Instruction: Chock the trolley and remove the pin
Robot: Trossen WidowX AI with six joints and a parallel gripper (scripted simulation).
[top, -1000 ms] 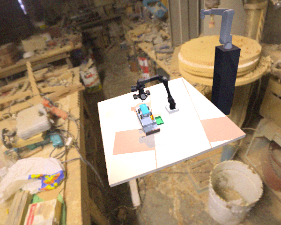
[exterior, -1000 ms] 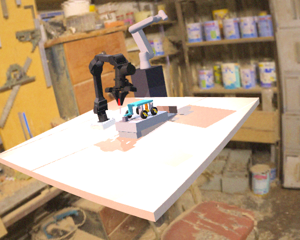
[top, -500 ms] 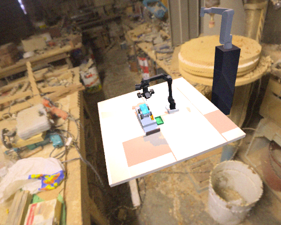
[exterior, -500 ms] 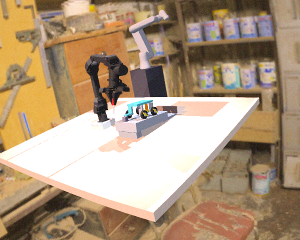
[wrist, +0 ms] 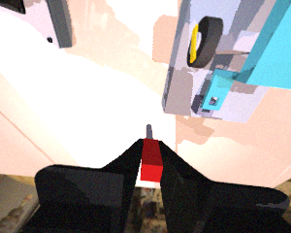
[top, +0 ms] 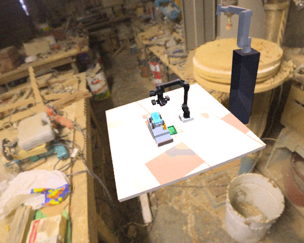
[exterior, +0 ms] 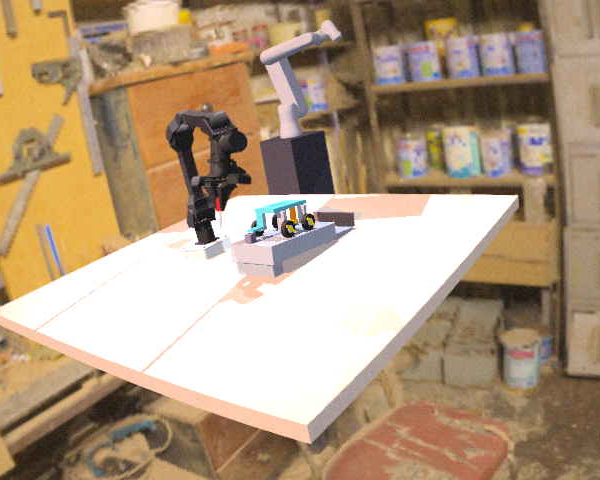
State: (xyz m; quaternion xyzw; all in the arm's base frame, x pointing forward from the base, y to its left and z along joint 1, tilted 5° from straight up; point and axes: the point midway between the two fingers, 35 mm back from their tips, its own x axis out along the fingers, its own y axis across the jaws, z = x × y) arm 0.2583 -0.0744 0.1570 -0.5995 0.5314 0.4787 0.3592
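The green tray lies 23 cm to the left of my gripper tip, 18 cm below it and 6 cm behind it. Also, from my gripper tip: red-headed stop pin right at my gripper tip; grey ramp 15 cm to the left, 13 cm below, 8 cm ahead; trolley 15 cm to the left, 8 cm ahead, 7 cm below.
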